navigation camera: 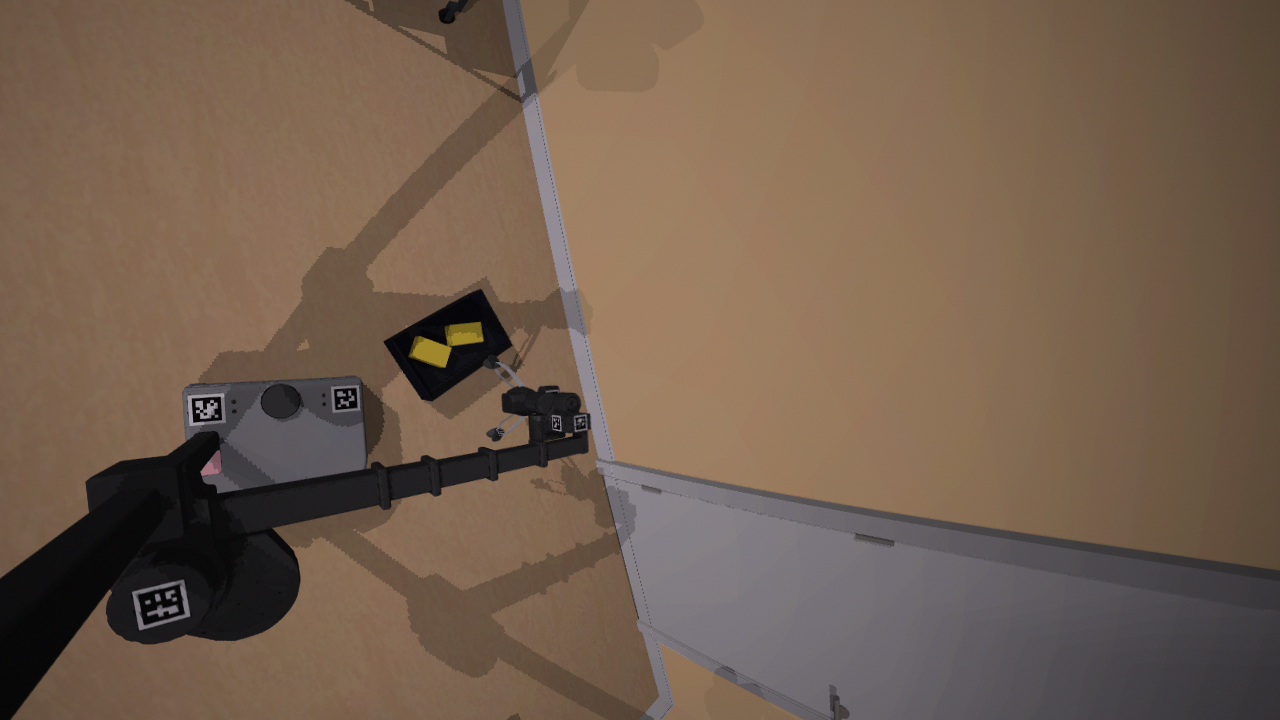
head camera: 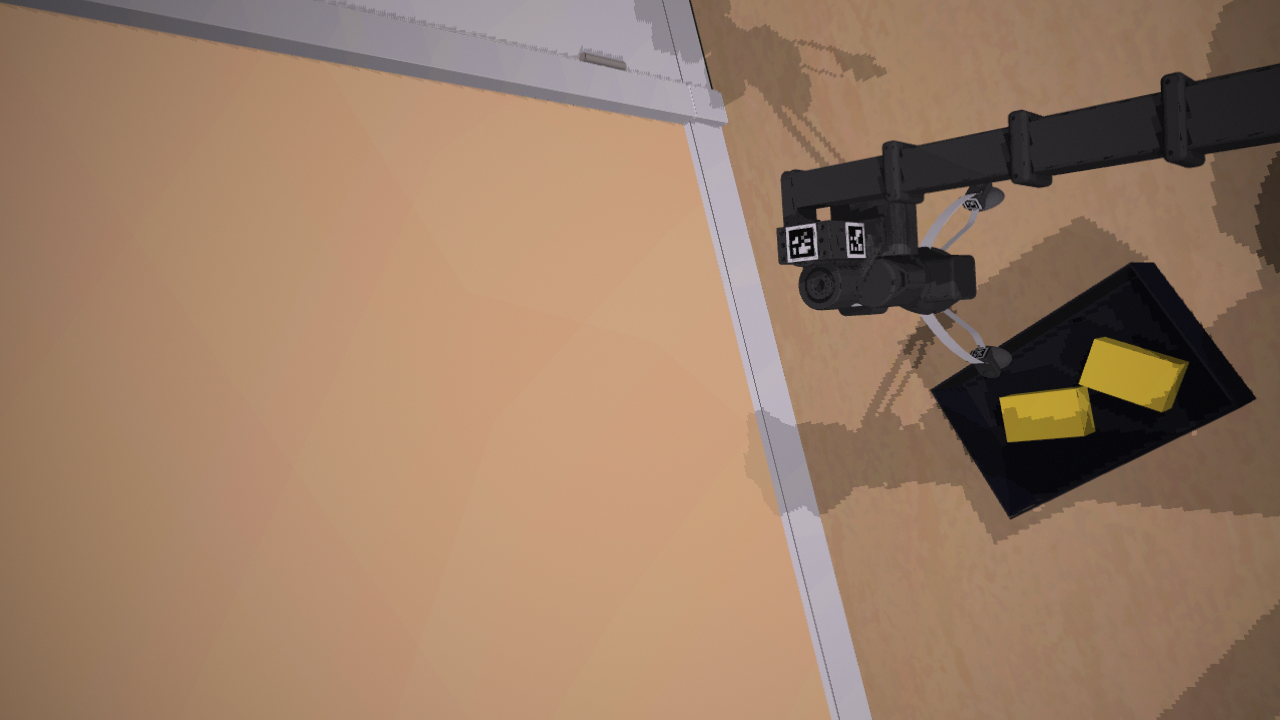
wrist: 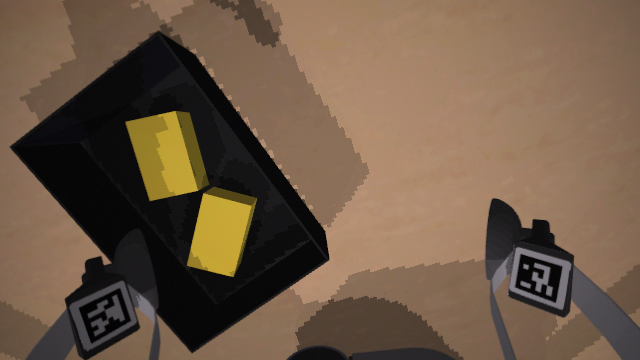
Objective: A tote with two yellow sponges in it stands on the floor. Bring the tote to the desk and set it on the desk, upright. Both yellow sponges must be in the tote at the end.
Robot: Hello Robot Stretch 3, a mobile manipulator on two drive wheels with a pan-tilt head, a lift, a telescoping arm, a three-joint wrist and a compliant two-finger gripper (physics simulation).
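Frame: origin at the robot's base, x ahead, y left, z up, level; centimetres.
Seen in the pictures: gripper, between the fingertips: (navigation camera: 489, 397) (head camera: 994, 278) (wrist: 319, 241); robot's base, origin of its link: (navigation camera: 280, 399).
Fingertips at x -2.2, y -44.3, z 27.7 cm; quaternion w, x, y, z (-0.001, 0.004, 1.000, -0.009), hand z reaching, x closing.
Pixels of each thing's top centre, then the offset from my fingertips to it. "*": a spot on its surface instead.
- black tote, centre of its top: (wrist: 176, 206) (head camera: 1067, 398) (navigation camera: 457, 342) dz -17.7, dx +15.3, dy +1.1 cm
- dark object, a spot on its surface: (navigation camera: 447, 14) * dz -22.8, dx +123.9, dy +4.2 cm
The black tote (head camera: 1199, 335) (navigation camera: 402, 358) (wrist: 65, 185) is upright, seen from above. One yellow sponge (head camera: 1132, 374) (navigation camera: 430, 351) (wrist: 167, 155) and another yellow sponge (head camera: 1045, 415) (navigation camera: 464, 334) (wrist: 222, 232) lie inside it, close together. My gripper (head camera: 990, 278) (navigation camera: 493, 398) (wrist: 319, 241) is open with nothing between its fingertips. One fingertip overlaps the tote's long side nearest the gripper in the views; the other is out to the side, over the floor. Whether the first fingertip touches the tote is unclear. I cannot make out the desk in these views.
A wall with a pale baseboard (head camera: 747, 295) (navigation camera: 554, 205) runs close beside the wrist. A grey door (navigation camera: 939, 608) with a pale frame adjoins it. My grey base (navigation camera: 331, 443) is near the tote. Part of a dark object (navigation camera: 447, 14) shows at the navigation view's top edge.
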